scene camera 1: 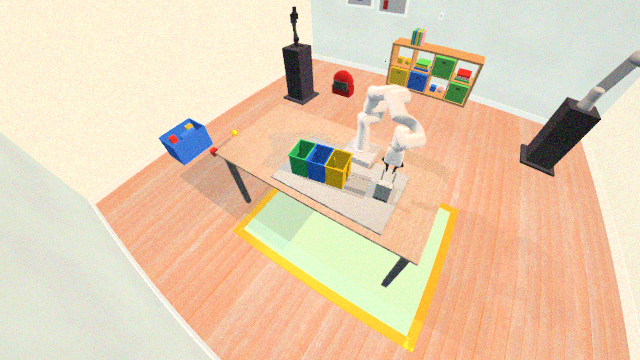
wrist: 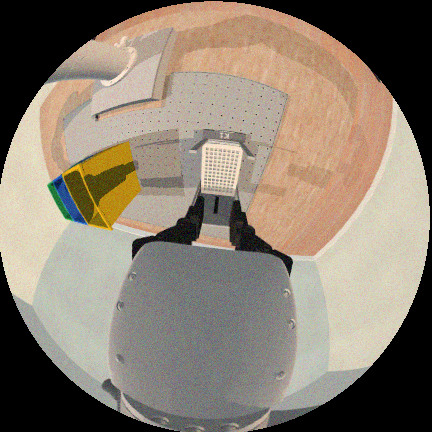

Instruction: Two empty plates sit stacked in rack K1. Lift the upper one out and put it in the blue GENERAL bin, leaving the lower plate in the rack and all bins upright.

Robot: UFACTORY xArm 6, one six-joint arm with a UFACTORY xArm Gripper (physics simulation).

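Frame: origin at the arm's base, x back, y down, z right, level; metres.
Where they show: gripper, between the fingertips: [scene camera 1: 389, 171] [wrist: 217, 208]; arm's base, origin of its link: [scene camera 1: 361, 147].
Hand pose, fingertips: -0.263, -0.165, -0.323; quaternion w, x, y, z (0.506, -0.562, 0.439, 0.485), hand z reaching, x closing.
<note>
Each offset is from my fingertips to the centre of the thing, as dx, dy, dz. Level surfaces: height alone.
Rack K1 @(-0.004, +0.123, +0.001) [scene camera 1: 383, 193] [wrist: 207, 135] stands on the perforated board. A pale gridded plate @(-0.014, +0.157, -0.001) [wrist: 220, 167] lies level between its guides; the plate beneath it cannot be made out. My gripper [scene camera 1: 388, 176] [wrist: 217, 208] is above the rack, fingers partly open and pointing down, with nothing between them. In the wrist view the fingertips overlap the near end of the plate, but the plate appears farther away, down in the rack. The blue bin @(-0.102, +0.107, +0.445) [scene camera 1: 318, 164] [wrist: 70, 202] is upright between the green bin @(-0.129, +0.107, +0.575) [scene camera 1: 300, 165] [wrist: 59, 201] and the yellow bin @(-0.075, +0.107, +0.316) [scene camera 1: 335, 175] [wrist: 120, 167], both also upright.
The bins stand in a row left of the rack in the scene view, on the grey board @(dy +0.197) [scene camera 1: 350, 207] [wrist: 225, 102]. The arm's base plate [scene camera 1: 364, 159] [wrist: 130, 82] is behind the yellow bin. The wooden table @(dy +0.210) [scene camera 1: 415, 220] extends around the board.
</note>
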